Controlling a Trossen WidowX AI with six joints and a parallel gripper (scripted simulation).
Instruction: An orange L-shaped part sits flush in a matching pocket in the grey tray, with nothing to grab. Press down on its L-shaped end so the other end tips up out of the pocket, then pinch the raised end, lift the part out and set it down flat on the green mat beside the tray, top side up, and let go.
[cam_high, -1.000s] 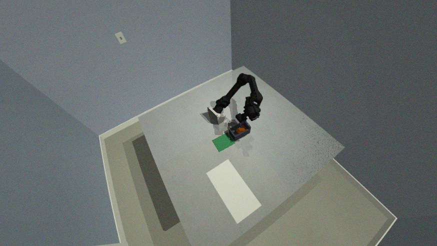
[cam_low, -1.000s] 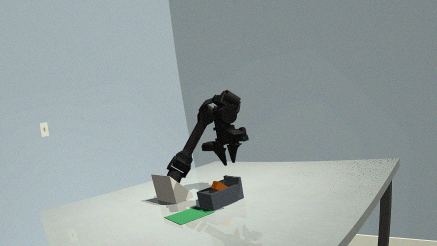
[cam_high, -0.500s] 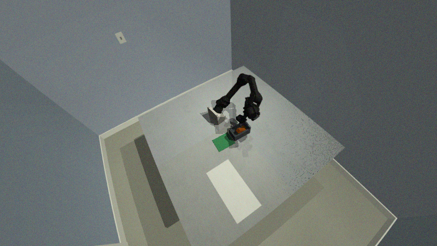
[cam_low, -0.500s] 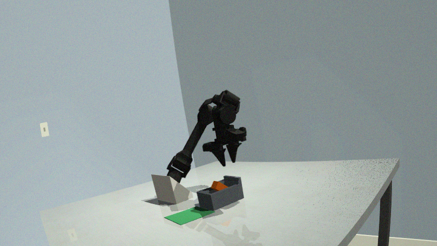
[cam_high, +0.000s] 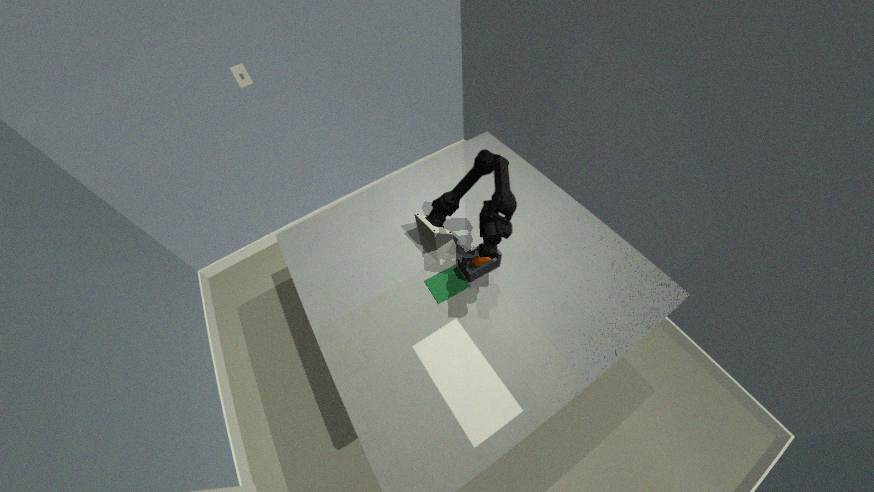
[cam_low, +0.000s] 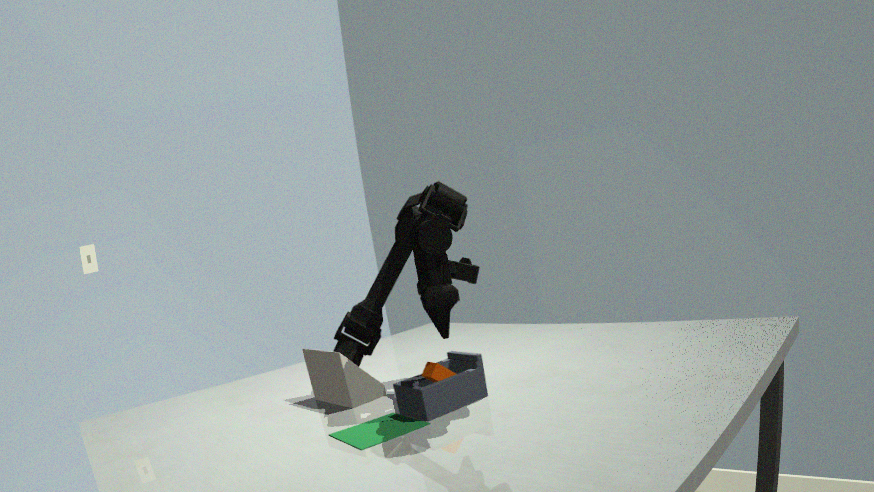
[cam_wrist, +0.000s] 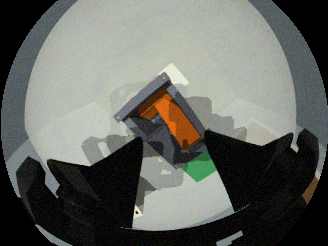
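Right now my gripper tip is 100 mm above the orange L-shaped part and 10 mm past it. Also, from my gripper tip: green mat (170 mm to the right, 150 mm below, 50 mm behind).
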